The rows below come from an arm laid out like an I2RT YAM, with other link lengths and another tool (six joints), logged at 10 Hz.
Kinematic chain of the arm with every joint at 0, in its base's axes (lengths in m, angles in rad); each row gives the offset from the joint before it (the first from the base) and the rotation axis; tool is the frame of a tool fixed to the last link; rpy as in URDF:
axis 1: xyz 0 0 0.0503 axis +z
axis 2: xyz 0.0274 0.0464 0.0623 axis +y
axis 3: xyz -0.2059 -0.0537 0 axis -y
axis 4: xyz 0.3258 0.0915 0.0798 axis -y
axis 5: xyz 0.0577 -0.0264 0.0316 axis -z
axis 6: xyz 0.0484 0 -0.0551 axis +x
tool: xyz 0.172 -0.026 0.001 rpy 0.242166 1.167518 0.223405
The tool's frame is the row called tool.
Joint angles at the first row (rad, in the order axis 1, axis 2, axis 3, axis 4, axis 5, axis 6):
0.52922, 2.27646, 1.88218, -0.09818, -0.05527, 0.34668
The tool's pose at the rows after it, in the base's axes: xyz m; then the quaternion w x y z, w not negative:
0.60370 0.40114 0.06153 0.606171 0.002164 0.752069 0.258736
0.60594 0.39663 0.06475 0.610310 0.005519 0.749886 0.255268
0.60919 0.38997 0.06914 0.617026 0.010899 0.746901 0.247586
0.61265 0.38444 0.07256 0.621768 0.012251 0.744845 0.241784
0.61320 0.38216 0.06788 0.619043 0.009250 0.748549 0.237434
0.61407 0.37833 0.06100 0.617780 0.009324 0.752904 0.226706
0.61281 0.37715 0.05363 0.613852 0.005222 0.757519 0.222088
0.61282 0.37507 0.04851 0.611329 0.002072 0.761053 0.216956
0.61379 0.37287 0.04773 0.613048 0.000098 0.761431 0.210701
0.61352 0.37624 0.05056 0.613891 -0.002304 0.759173 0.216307
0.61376 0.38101 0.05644 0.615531 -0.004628 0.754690 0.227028
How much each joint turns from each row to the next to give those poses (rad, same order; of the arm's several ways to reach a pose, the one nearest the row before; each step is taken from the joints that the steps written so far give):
0.00001, -0.00308, 0.00307, -0.00307, 0.01688, -0.00152
-0.00459, -0.00918, -0.00761, 0.00457, 0.00772, -0.00001
-0.00462, -0.01072, -0.00761, 0.00458, 0.01835, 0.00000
-0.00613, -0.00466, -0.00012, 0.00008, 0.00924, -0.00611
-0.00304, 0.00762, 0.00459, -0.00922, 0.00001, -0.00767
-0.00002, 0.01227, 0.00612, -0.00919, 0.01687, -0.00464
-0.00003, 0.00773, -0.00143, -0.00619, 0.00154, -0.00765
-0.00152, 0.00764, 0.00300, -0.00761, 0.00307, -0.00767
0.00002, 0.00307, 0.00307, -0.00312, 0.01073, -0.00766
0.00150, -0.00153, 0.00151, 0.00461, -0.00913, -0.00155
0.00000, -0.00459, 0.00155, 0.00919, -0.01838, -0.00001

